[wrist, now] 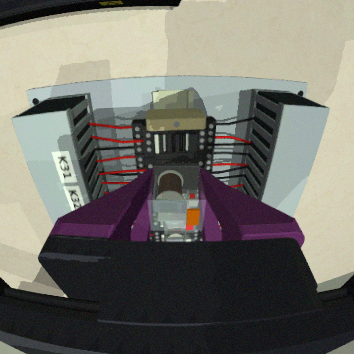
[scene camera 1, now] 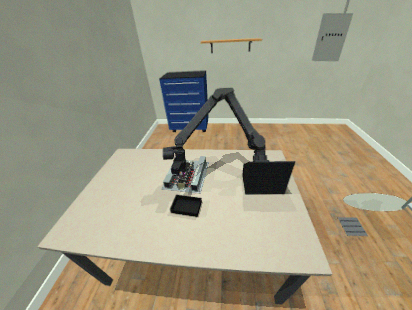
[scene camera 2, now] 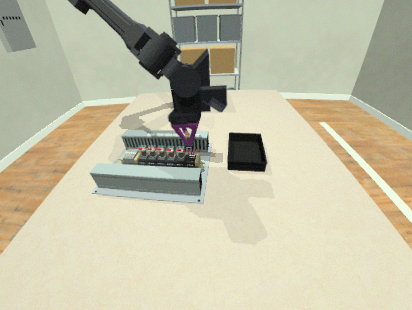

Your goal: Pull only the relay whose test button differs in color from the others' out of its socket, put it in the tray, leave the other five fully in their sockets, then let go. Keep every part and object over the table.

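My gripper has purple fingers and is shut on the relay with the orange test button. This clear-cased relay is upright, lifted above the end socket, whose bare slots show in the wrist view. The other relays stand in a row in their sockets, with red buttons visible in scene camera 2. The black tray stands beside the relay panel, and no relay shows in it. The relay's lower end is hidden in the wrist view.
Grey slotted wiring ducts flank the relay row on both sides. Red and black wires run from them to the sockets. A tan end block borders the bare socket. A black upright panel stands by the arm's base.
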